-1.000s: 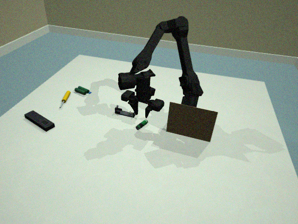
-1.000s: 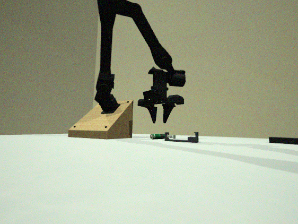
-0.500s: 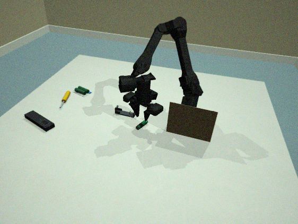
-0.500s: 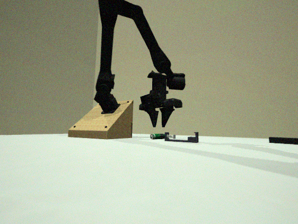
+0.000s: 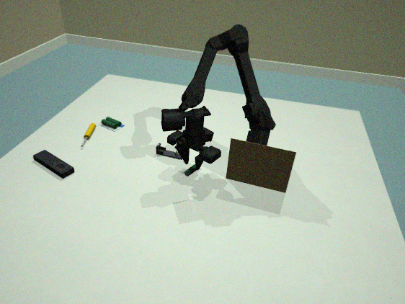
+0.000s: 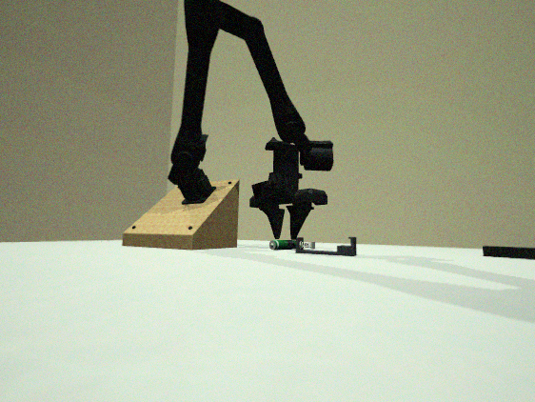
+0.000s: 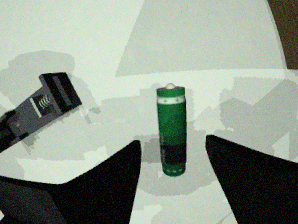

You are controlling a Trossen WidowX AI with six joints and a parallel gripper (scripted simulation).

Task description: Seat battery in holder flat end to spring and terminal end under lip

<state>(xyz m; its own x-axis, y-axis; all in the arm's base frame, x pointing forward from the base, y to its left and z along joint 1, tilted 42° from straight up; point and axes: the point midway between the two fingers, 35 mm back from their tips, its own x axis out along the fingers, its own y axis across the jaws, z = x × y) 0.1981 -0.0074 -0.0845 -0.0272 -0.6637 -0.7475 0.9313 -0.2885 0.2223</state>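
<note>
Now: gripper tip 10 mm above the green battery. Round my gripper tip: black bar: 450 mm ahead, 130 mm to the left, 10 mm below; yellow screwdriver: 440 mm ahead, 60 mm to the right, 10 mm below.
</note>
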